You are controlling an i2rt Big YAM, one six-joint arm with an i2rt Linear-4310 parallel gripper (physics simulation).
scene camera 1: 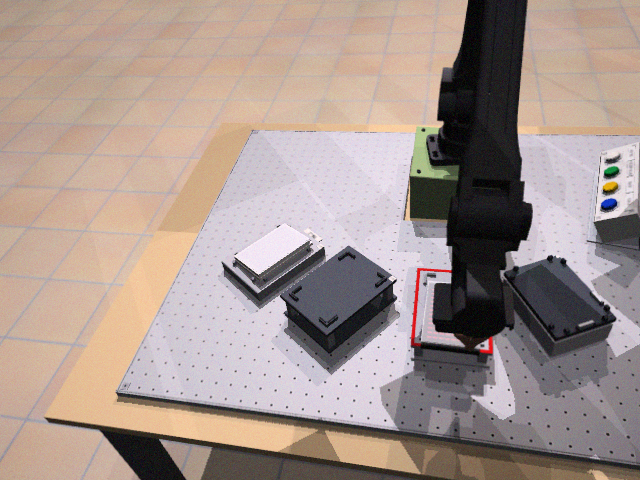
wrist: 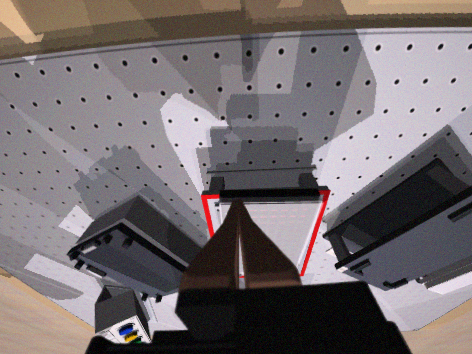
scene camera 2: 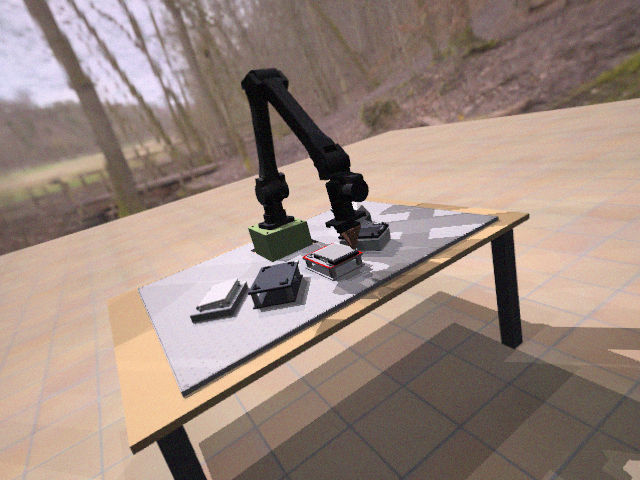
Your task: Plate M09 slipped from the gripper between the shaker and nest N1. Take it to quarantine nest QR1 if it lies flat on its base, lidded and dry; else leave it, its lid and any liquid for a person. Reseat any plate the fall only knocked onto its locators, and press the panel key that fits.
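Seen in the pictures: gripper, fingertip midpoint: (scene camera 1: 469, 347) (wrist: 237, 205) (scene camera 2: 353, 249); arm's base at its link origin: (scene camera 1: 458, 152) (scene camera 2: 276, 224).
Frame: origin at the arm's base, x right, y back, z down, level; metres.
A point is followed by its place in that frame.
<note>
A pale, clear-topped plate with faint pink rows (scene camera 1: 439, 338) {x 0.093, y -0.429, z 0.032 m} (scene camera 2: 333, 253) {x 0.083, y -0.393, z 0.033 m} (wrist: 280, 220) {x 0.084, y -0.417, z 0.032 m} lies in the red-outlined nest (scene camera 1: 434, 270) {x 0.079, y -0.270, z 0.054 m} (scene camera 2: 316, 261) {x 0.111, y -0.338, z 0.055 m} (wrist: 315, 235) {x 0.122, y -0.358, z 0.053 m}; its exact seating is hard to judge. My gripper (scene camera 1: 471, 345) {x 0.053, y -0.450, z 0.026 m} (scene camera 2: 354, 246) {x 0.053, y -0.450, z 0.026 m} (wrist: 237, 205) {x 0.053, y -0.450, z 0.026 m} is shut and empty, its tips above the plate's table-front end, partly covering it. A white-topped plate (scene camera 1: 273, 249) {x 0.370, y -0.198, z 0.051 m} (scene camera 2: 219, 294) {x 0.383, y -0.217, z 0.050 m} sits on a low grey base at the left. The key panel (scene camera 1: 617, 227) {x -0.248, y -0.196, z 0.048 m} (wrist: 120, 310) {x -0.242, y -0.193, z 0.050 m} stands at the right, with grey, green, yellow and blue keys in scene camera 1. No plate label is readable.
A dark raised stand (scene camera 1: 338, 286) {x 0.246, y -0.307, z 0.041 m} (scene camera 2: 276, 279) {x 0.260, y -0.337, z 0.041 m} (wrist: 410, 260) {x 0.235, y -0.295, z 0.041 m} with corner locators, no plate on it, stands left of the red nest. A dark-topped unit with posts (scene camera 1: 558, 294) {x -0.103, y -0.349, z 0.039 m} (scene camera 2: 374, 229) {x -0.117, y -0.383, z 0.039 m} (wrist: 125, 260) {x -0.103, y -0.375, z 0.039 m} stands right of it. The green arm base (scene camera 1: 434, 196) {x 0.055, y -0.080, z 0.045 m} (scene camera 2: 281, 241) {x 0.052, y -0.080, z 0.042 m} is behind.
</note>
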